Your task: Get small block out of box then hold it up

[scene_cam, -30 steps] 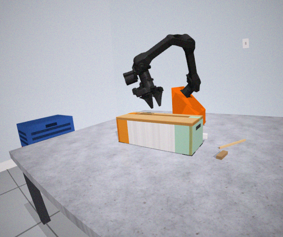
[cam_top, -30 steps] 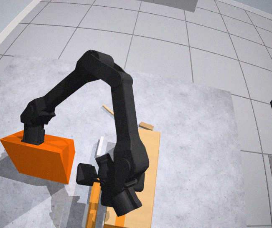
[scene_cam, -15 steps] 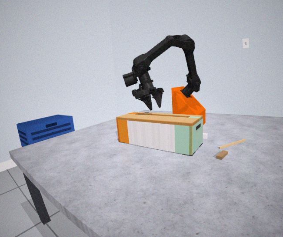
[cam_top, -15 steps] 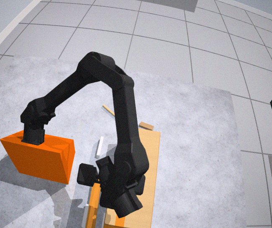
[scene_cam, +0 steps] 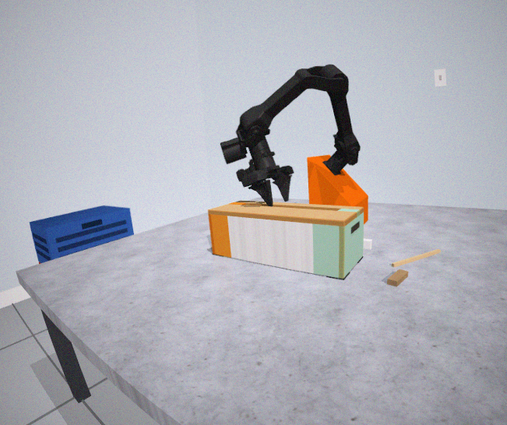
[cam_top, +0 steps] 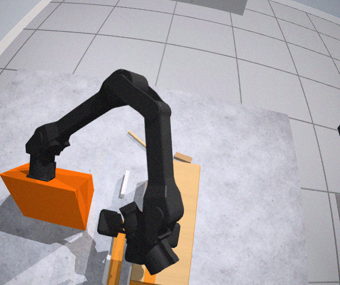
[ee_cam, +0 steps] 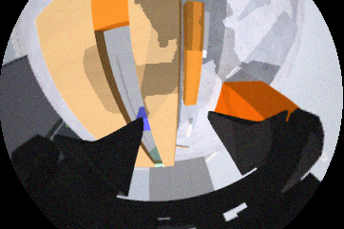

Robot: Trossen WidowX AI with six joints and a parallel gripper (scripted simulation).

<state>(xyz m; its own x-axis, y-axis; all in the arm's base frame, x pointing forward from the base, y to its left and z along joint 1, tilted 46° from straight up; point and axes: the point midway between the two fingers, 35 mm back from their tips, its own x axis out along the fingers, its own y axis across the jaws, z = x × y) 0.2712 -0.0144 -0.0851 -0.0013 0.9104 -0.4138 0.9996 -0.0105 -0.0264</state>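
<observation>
The blue block is 5 cm ahead of my gripper tip, 4 cm to the left of it and 4 cm below it. From my gripper tip the other things lie so: tan box 6 cm below, 5 cm to the left, 3 cm ahead; thin wooden stick 38 cm to the left, 12 cm below, 2 cm behind.
</observation>
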